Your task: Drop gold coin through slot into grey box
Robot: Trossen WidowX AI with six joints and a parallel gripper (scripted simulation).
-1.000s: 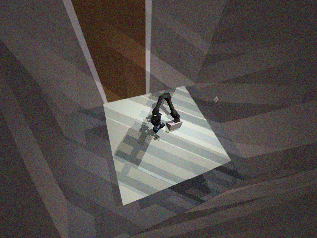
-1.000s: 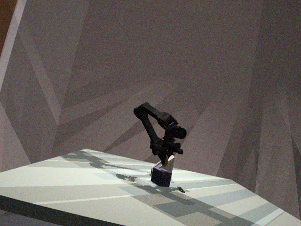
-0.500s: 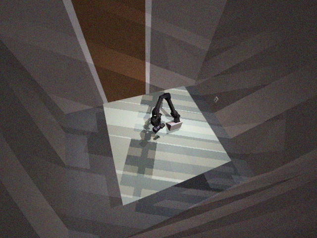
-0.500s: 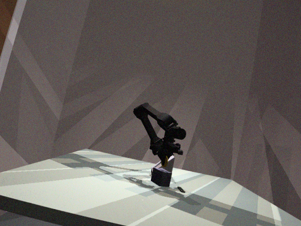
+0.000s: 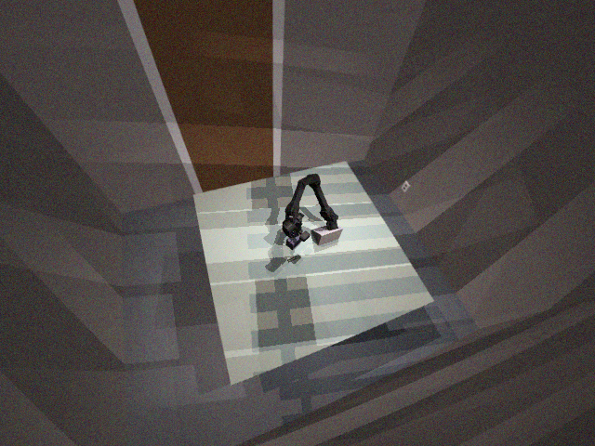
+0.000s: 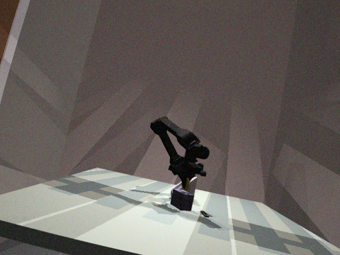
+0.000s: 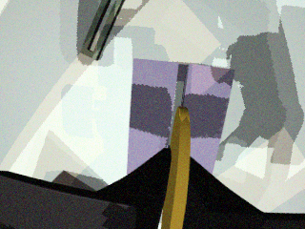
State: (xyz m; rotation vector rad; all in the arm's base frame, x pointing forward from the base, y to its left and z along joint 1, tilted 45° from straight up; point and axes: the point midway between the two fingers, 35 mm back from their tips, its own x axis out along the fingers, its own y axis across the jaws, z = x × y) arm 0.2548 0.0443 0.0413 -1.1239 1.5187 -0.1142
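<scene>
Now: gripper tip 2 cm below the gold coin.
</scene>
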